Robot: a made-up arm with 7 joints.
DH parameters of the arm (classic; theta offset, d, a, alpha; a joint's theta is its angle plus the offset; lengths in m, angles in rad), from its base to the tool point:
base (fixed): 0 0 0 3.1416
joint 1: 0 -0.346 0 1.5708
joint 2: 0 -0.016 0 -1.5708
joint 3: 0 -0.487 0 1.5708
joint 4: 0 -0.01 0 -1.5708
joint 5: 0 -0.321 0 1.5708
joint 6: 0 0 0 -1.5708
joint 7: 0 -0.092 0 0
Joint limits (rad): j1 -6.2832..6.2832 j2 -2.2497..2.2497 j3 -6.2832..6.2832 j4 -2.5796..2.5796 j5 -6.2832..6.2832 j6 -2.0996..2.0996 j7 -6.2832..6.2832
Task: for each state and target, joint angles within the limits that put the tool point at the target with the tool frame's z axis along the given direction. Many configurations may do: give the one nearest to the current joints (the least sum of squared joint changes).
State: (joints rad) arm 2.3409 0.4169 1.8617 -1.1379 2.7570 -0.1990 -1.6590
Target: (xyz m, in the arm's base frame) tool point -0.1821 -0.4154 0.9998 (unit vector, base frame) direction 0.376 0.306 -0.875
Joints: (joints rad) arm 2.5267 0.3732 2.0303 -1.0044 3.0118 -0.9201 -1.6590
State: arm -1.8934 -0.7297 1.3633 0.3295 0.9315 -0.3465 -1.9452
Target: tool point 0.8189 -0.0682 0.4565 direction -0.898 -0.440 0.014
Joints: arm -2.6585 -1.4182 1.5112 0.7969 0.8166 0.2094 -1.9452
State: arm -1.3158 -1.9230 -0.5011 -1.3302 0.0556 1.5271 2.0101
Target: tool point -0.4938 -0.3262 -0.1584 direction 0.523 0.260 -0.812
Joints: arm -0.5038 -2.2278 -0.1770 -0.4336 0.1701 2.0329 2.0101
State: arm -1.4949 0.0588 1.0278 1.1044 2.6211 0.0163 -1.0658
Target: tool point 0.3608 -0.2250 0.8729 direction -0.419 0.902 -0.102
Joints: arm -0.6884 0.5036 1.8949 1.4370 2.8300 -0.1731 -1.0658
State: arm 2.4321 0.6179 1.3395 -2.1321 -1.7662 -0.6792 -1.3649
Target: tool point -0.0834 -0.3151 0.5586 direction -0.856 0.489 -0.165
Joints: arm 2.9549 0.8636 1.5551 -2.2414 -1.6377 -0.6491 -1.3649
